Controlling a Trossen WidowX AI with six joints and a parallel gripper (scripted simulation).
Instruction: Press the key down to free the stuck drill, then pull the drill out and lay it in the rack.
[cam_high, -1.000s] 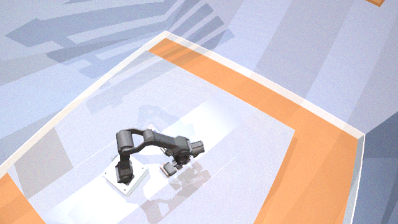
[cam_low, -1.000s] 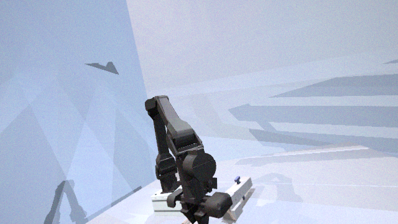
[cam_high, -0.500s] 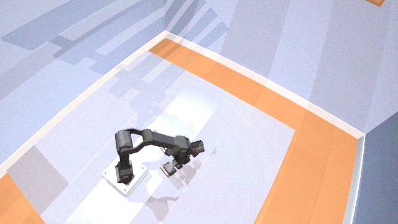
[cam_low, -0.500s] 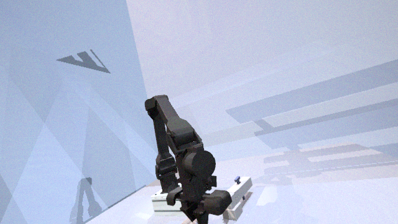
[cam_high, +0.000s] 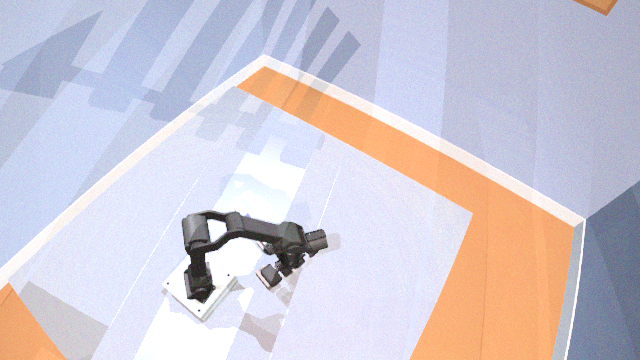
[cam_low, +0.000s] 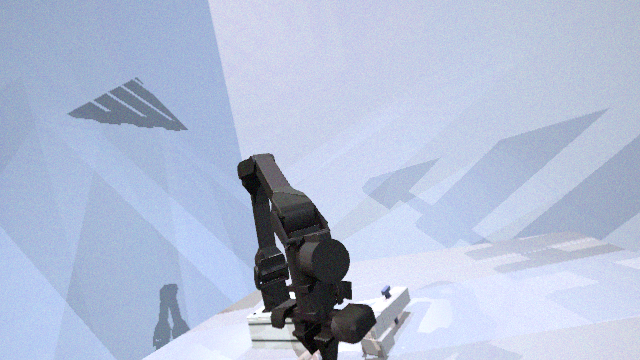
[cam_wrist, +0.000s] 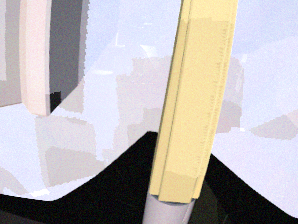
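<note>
Right now the pale drill cylinder is 1 cm ahead of my gripper tip, 4 cm to the left of it and 3 cm above it. Round my gripper tip: rack (6 cm behind, 6 cm to the left, 3 cm below); blue key (8 cm ahead, 21 cm to the left, 1 cm above); block (7 cm ahead, 19 cm to the left, 1 cm below).
</note>
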